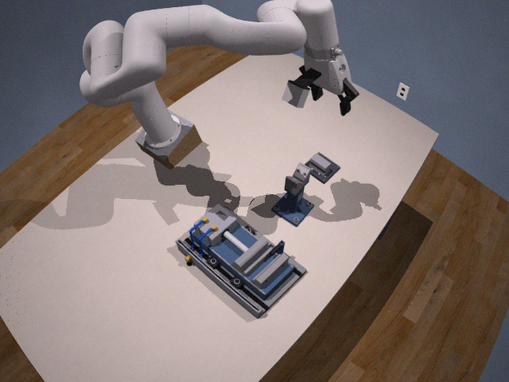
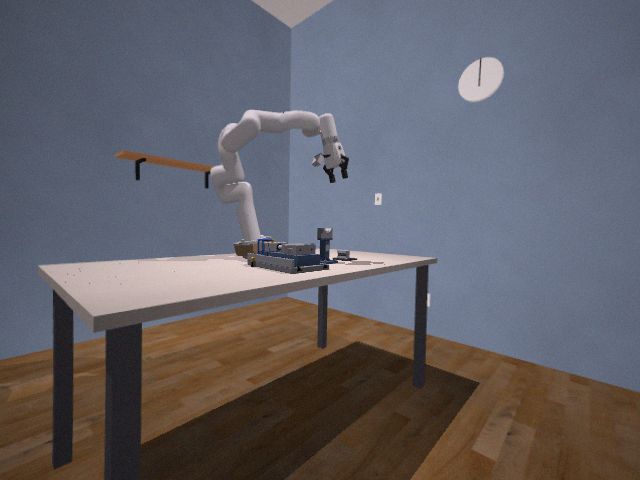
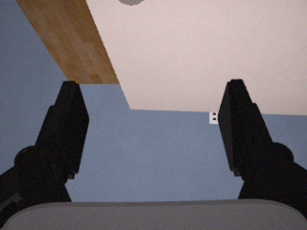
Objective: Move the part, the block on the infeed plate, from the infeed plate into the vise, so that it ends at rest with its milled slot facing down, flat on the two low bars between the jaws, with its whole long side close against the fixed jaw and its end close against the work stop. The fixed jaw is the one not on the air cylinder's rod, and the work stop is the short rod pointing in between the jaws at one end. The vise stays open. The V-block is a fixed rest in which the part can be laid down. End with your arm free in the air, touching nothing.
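Now: hand 370 mm above the part, 100 mm to the right of it and 70 mm past it. Also, from my hand: blue post 340 mm below, 200 mm to the right, 80 mm ahead; work stop 310 mm below, 220 mm to the right, 90 mm ahead; moving jaw 320 mm below, 270 mm to the right, 60 mm ahead.
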